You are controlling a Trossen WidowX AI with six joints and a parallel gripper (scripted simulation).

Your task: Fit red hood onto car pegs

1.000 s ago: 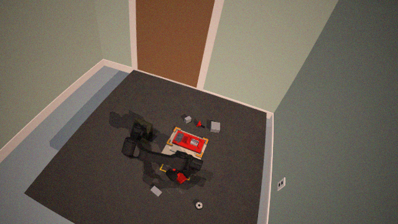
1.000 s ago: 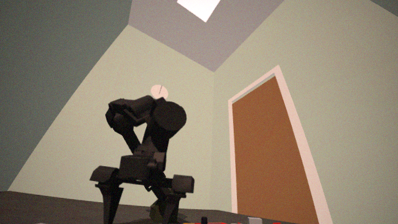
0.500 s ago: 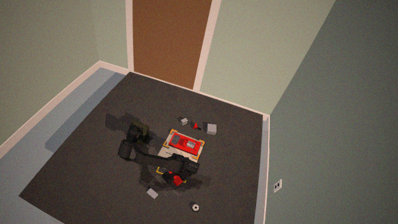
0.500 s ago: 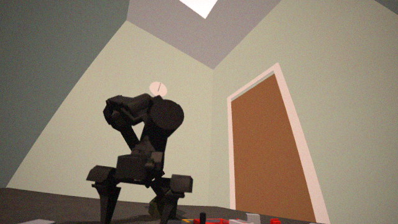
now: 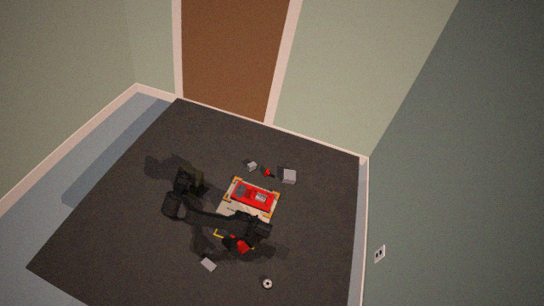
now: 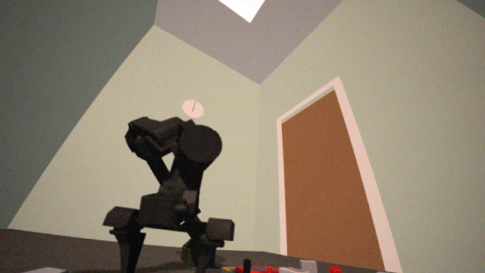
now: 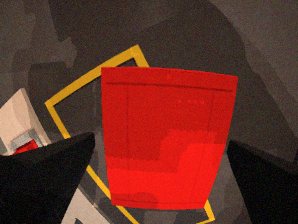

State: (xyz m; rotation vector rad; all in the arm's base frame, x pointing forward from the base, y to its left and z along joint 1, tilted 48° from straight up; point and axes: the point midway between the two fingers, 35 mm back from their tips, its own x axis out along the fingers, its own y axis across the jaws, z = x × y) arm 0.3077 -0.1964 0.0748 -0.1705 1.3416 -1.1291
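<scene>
The red hood is right at my gripper tip. Also, from my gripper tip: small wheel 15 cm ahead, 16 cm to the right, 1 cm below; then cream jig plate 1 cm behind, 22 cm to the left.
</scene>
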